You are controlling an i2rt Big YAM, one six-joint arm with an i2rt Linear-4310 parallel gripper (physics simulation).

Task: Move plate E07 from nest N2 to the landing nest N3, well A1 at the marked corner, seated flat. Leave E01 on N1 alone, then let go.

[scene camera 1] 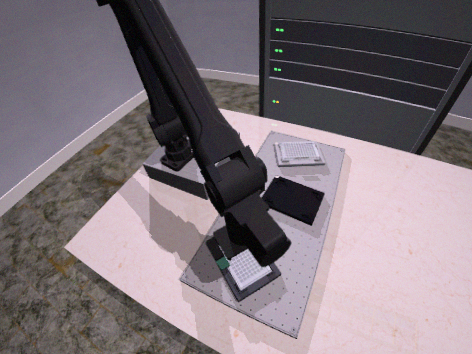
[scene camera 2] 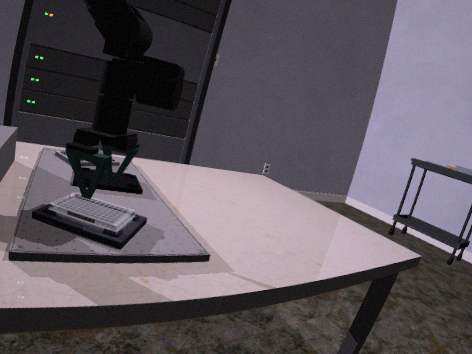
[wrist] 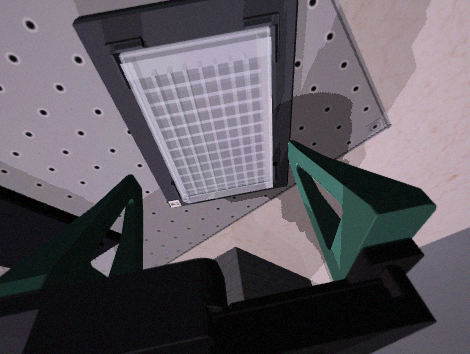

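A clear gridded plate point(scene camera 1: 248, 270) point(scene camera 2: 92, 212) point(wrist: 215, 125) sits on a dark nest point(scene camera 1: 257, 284) point(scene camera 2: 120, 240) point(wrist: 282, 125) at the board's near end. The A1 mark point(wrist: 174, 203) shows at one nest corner. Plate names are not readable. My gripper point(scene camera 2: 100, 189) point(wrist: 212, 164) is open and empty; its green fingertips stand apart, close to this plate's A1-mark end. Exact height and contact are unclear; the wrist hides one finger in scene camera 1. A bare black nest point(scene camera 1: 295, 200) point(scene camera 2: 130, 182) lies mid-board. Another plate point(scene camera 1: 300, 150) sits on a light nest point(scene camera 1: 300, 163) at the far end.
The perforated board point(scene camera 1: 295, 280) point(scene camera 2: 165, 240) carries all three nests in one row. The arm's base block point(scene camera 1: 175, 180) stands on the table to the left in scene camera 1. A dark equipment cabinet point(scene camera 1: 350, 110) stands behind the table.
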